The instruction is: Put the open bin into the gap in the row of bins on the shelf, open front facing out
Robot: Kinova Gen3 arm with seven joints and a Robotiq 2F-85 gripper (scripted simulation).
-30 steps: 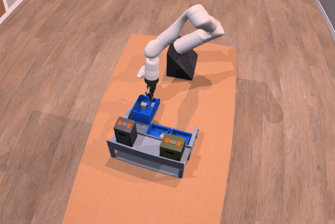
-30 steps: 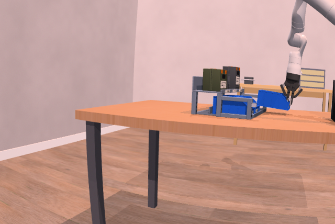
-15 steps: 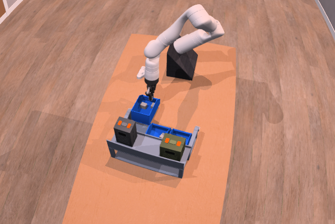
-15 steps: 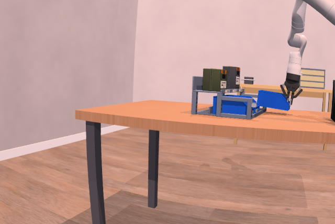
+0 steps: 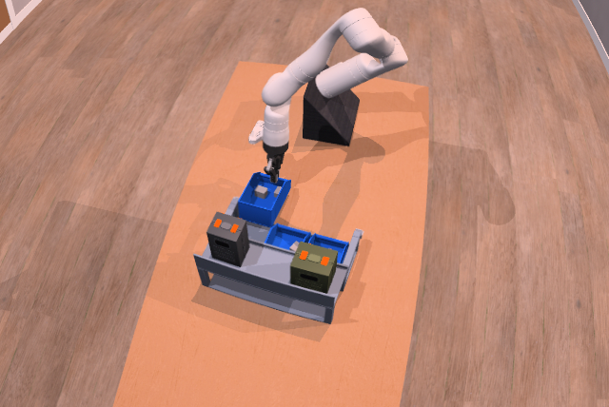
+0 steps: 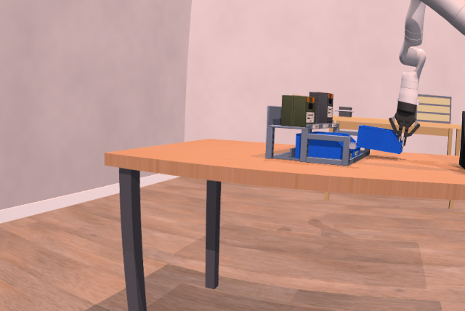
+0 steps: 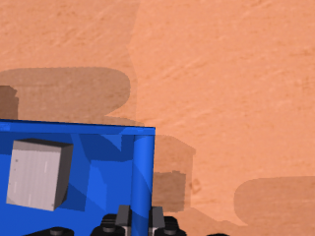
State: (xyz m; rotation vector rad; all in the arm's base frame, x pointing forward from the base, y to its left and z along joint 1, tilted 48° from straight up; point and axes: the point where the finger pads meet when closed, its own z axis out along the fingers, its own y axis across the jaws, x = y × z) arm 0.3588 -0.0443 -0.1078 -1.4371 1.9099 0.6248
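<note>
My hand is 5 cm short of the grey block, 3 cm to the left of it and 2 cm above it. Also, from my hand: grey shelf 28 cm ahead, 6 cm to the left; dark grey box 32 cm ahead, 10 cm above, 7 cm to the right; olive box 37 cm ahead, 16 cm to the left, 9 cm above.
</note>
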